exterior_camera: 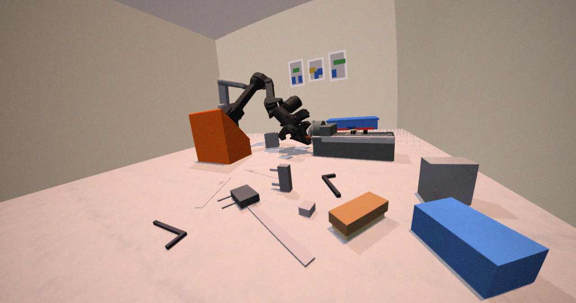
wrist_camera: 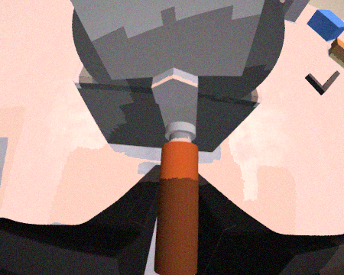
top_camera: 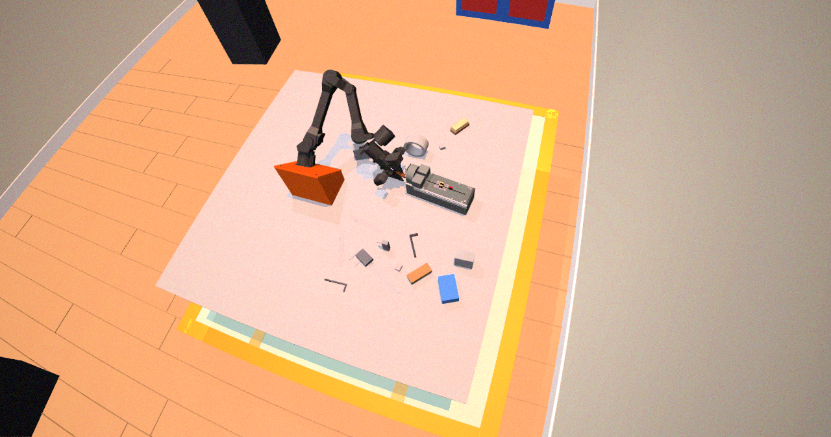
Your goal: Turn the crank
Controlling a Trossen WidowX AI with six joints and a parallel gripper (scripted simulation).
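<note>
My gripper tip is now 2 cm past the crank handle, 1 cm to the right of it and 3 cm below it. Round my gripper tip: red pointer: 20 cm ahead, 5 cm to the right, 5 cm above; blue block: 24 cm ahead, 43 cm to the right, 2 cm below.
</note>
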